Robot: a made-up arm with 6 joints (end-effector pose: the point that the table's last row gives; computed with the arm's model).
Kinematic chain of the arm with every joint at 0, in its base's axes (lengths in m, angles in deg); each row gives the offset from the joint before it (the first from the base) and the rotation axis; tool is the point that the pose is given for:
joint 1: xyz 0 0 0.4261 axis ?
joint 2: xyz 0 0 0 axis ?
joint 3: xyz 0 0 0.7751 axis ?
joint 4: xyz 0 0 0 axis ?
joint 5: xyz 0.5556 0 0 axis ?
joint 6: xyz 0 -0.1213 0 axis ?
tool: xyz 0 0 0
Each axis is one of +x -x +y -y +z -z.
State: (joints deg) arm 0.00 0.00 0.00 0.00 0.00 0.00
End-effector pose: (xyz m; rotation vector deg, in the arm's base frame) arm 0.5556 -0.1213 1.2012 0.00 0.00 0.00
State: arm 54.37 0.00 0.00 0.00 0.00 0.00
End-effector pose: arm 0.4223 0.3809 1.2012 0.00 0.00 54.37
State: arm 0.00 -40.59 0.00 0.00 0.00 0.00
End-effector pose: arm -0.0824 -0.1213 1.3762 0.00 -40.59 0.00
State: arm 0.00 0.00 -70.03 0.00 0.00 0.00
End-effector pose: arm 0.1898 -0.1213 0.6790 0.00 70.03 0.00
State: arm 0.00 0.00 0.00 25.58 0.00 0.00
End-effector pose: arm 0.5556 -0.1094 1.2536 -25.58 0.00 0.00
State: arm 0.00 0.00 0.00 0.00 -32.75 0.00
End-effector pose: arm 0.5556 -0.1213 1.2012 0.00 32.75 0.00
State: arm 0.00 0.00 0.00 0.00 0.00 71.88
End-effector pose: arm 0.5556 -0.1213 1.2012 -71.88 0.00 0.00
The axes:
joint 1: +z
joint 2: +y
joint 3: -y
joint 4: -x
joint 5: -y
joint 6: -x

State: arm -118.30 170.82 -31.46 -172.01 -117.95 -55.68
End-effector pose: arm 0.2878 0.2812 -0.1128 -8.74 86.56 -4.66
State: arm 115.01 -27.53 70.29 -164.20 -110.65 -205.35
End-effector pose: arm 0.0638 -0.4129 1.6684 -104.37 100.12 8.19
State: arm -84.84 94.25 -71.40 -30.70 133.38 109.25
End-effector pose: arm -0.0841 -0.2278 0.2910 -70.61 117.63 -19.61
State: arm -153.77 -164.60 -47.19 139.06 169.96 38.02
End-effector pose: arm 0.5179 0.1530 0.1355 -77.41 97.88 96.37
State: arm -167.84 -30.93 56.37 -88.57 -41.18 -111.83
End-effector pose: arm 0.2448 0.0559 1.6402 58.25 -89.62 -7.35
